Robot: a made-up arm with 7 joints. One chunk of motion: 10 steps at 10 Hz.
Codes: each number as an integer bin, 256 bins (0 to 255) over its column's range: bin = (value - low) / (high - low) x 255, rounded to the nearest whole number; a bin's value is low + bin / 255 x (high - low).
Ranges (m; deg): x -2.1..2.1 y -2.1..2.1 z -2.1..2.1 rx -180..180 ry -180..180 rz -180..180
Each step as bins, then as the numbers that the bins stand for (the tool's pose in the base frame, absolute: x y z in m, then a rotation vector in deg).
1 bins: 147 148 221 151 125 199
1 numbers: 0.3212 0.3376 1.5400 33.18 -3.53 100.94
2 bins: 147 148 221 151 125 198
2 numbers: 0.3212 0.3376 1.5400 33.18 -3.53 99.53
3 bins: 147 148 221 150 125 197
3 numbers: 0.3212 0.3376 1.5400 31.76 -3.53 98.12
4 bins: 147 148 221 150 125 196
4 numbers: 0.3212 0.3376 1.5400 31.76 -3.53 96.71
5 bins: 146 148 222 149 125 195
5 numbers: 0.3047 0.3376 1.5565 30.35 -3.53 95.29
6 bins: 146 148 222 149 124 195
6 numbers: 0.3047 0.3376 1.5565 30.35 -4.94 95.29
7 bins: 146 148 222 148 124 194
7 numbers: 0.3047 0.3376 1.5565 28.94 -4.94 93.88
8 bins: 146 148 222 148 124 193
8 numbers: 0.3047 0.3376 1.5565 28.94 -4.94 92.47
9 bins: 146 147 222 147 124 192
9 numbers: 0.3047 0.3212 1.5565 27.53 -4.94 91.06
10 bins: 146 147 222 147 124 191
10 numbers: 0.3047 0.3212 1.5565 27.53 -4.94 89.65
